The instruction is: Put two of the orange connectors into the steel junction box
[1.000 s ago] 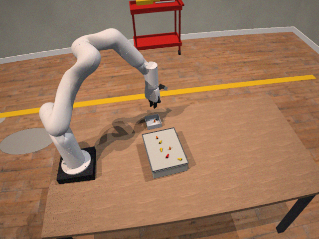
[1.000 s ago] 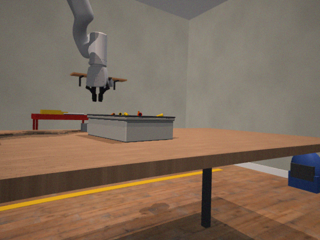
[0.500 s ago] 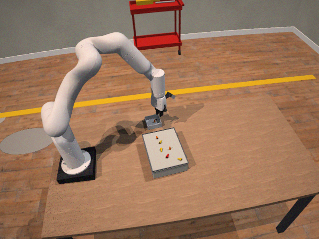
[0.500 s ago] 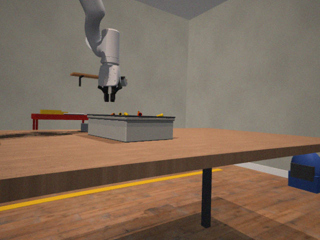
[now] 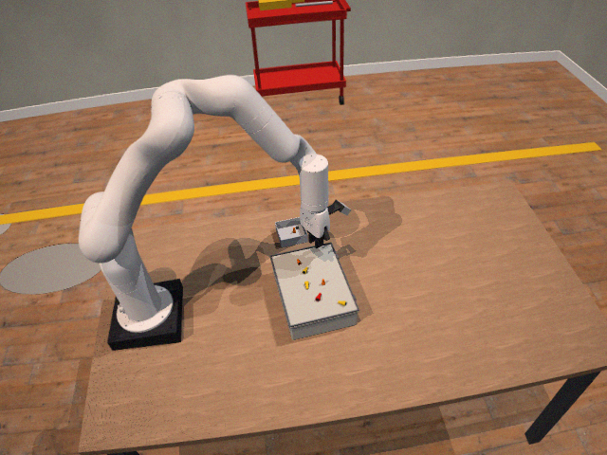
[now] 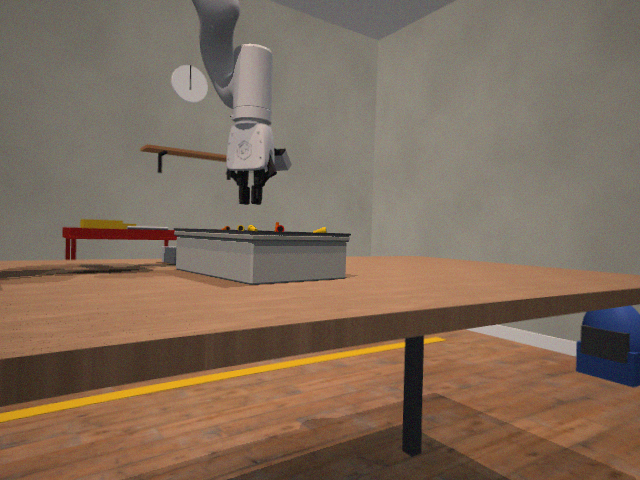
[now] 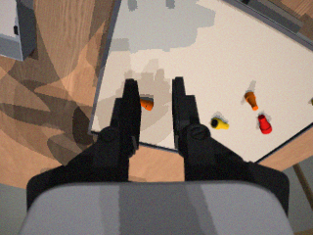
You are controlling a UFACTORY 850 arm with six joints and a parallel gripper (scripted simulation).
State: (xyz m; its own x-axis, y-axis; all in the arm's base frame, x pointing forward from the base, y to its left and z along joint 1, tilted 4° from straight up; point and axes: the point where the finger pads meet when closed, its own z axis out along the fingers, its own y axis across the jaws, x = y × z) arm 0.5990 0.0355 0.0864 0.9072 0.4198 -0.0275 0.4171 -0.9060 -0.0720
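My hand is 11 cm above the grey tool case, 10 cm to the left of it and 4 cm past it. From my hand the other things lie so: red connector 17 cm to the right, 8 cm below, 4 cm behind.
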